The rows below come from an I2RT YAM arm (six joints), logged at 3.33 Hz.
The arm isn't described. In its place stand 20 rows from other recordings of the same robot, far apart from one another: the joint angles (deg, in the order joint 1, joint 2, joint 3, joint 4, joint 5, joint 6), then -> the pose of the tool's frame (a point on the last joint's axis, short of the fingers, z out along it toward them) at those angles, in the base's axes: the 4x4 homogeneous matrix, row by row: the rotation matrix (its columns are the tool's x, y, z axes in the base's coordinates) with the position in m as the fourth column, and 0 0 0 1 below.
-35.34, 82.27, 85.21, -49.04, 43.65, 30.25 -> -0.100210 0.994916 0.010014 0.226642; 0.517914 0.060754 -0.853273 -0.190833; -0.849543 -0.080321 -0.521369 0.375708; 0 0 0 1
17.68, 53.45, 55.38, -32.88, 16.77, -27.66 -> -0.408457 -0.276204 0.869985 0.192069; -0.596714 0.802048 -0.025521 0.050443; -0.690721 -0.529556 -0.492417 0.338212; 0 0 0 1
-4.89, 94.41, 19.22, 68.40, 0.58, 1.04 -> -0.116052 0.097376 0.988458 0.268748; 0.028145 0.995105 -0.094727 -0.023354; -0.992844 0.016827 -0.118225 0.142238; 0 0 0 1
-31.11, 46.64, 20.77, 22.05, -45.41, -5.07 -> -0.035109 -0.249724 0.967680 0.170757; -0.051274 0.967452 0.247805 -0.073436; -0.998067 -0.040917 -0.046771 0.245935; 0 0 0 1
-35.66, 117.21, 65.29, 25.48, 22.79, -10.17 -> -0.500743 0.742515 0.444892 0.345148; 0.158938 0.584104 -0.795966 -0.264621; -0.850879 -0.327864 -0.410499 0.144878; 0 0 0 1
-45.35, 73.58, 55.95, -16.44, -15.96, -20.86 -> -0.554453 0.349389 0.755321 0.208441; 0.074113 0.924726 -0.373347 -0.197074; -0.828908 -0.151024 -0.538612 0.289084; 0 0 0 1
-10.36, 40.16, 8.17, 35.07, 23.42, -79.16 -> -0.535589 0.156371 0.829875 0.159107; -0.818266 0.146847 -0.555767 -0.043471; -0.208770 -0.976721 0.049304 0.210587; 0 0 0 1
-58.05, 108.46, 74.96, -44.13, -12.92, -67.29 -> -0.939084 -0.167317 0.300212 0.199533; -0.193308 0.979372 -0.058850 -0.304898; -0.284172 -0.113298 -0.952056 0.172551; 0 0 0 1
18.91, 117.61, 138.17, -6.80, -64.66, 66.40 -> -0.798027 -0.594205 0.100369 0.403316; 0.141187 -0.022437 0.989729 0.172175; -0.585850 0.804001 0.101799 0.510881; 0 0 0 1
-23.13, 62.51, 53.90, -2.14, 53.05, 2.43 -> -0.130752 0.964564 0.229171 0.212369; 0.083566 0.241055 -0.966907 -0.121651; -0.987887 -0.107274 -0.112123 0.352545; 0 0 0 1
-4.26, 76.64, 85.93, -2.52, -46.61, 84.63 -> -0.654668 -0.179615 0.734267 0.289990; 0.734606 0.077848 0.674014 0.004341; -0.178224 0.980652 0.080982 0.480726; 0 0 0 1
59.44, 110.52, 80.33, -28.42, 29.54, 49.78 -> -0.752604 -0.068034 0.654950 0.223146; 0.031962 0.989701 0.139533 0.343401; -0.657698 0.125947 -0.742678 0.199801; 0 0 0 1
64.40, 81.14, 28.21, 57.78, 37.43, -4.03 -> 0.068381 -0.450773 0.890016 0.139113; 0.013561 0.892441 0.450960 0.240277; -0.997567 -0.018767 0.067139 0.223680; 0 0 0 1
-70.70, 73.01, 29.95, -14.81, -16.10, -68.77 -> -0.901159 0.049807 0.430617 0.082156; -0.136333 0.910405 -0.390610 -0.204729; -0.411491 -0.410709 -0.813630 0.150910; 0 0 0 1
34.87, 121.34, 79.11, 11.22, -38.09, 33.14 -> -0.837072 -0.508930 0.200750 0.370172; -0.058873 0.448603 0.891790 0.284716; -0.543916 0.734674 -0.405475 0.166185; 0 0 0 1
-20.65, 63.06, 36.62, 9.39, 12.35, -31.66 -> -0.514788 0.312088 0.798495 0.231698; -0.353926 0.770953 -0.529498 -0.095457; -0.780852 -0.555188 -0.286421 0.261594; 0 0 0 1
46.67, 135.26, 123.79, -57.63, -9.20, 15.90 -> -0.823965 -0.552603 0.125345 0.337926; -0.479348 0.797725 0.365868 0.366518; -0.302171 0.241379 -0.922187 0.207450; 0 0 0 1
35.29, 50.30, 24.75, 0.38, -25.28, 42.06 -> -0.819029 -0.389505 0.421280 0.149886; 0.162436 0.546799 0.821356 0.124712; -0.550278 0.741146 -0.384575 0.219924; 0 0 0 1
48.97, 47.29, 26.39, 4.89, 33.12, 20.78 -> -0.271109 -0.204126 0.940655 0.140059; 0.141096 0.958271 0.248614 0.131318; -0.952151 0.200125 -0.230995 0.247507; 0 0 0 1
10.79, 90.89, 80.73, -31.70, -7.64, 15.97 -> -0.708027 -0.091545 0.700226 0.350032; 0.142664 0.952575 0.268790 0.071527; -0.691624 0.290208 -0.661389 0.320385; 0 0 0 1
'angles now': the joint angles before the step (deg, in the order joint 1, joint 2, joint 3, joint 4, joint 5, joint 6). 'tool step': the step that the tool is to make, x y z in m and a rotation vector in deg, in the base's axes. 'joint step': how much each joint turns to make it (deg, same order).
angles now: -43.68, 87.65, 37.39, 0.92, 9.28, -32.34
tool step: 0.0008, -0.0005, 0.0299, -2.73, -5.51, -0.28
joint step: -0.11, -5.01, 1.65, -1.00, -1.22, 1.40
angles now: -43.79, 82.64, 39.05, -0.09, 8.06, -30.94
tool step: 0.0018, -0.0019, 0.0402, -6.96, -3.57, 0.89
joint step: 0.10, -4.96, 3.28, -0.48, 1.03, -2.50
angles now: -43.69, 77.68, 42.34, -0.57, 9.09, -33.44
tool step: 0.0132, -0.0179, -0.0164, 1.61, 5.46, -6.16
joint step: 0.02, 7.71, 4.23, -1.99, 6.45, 1.86
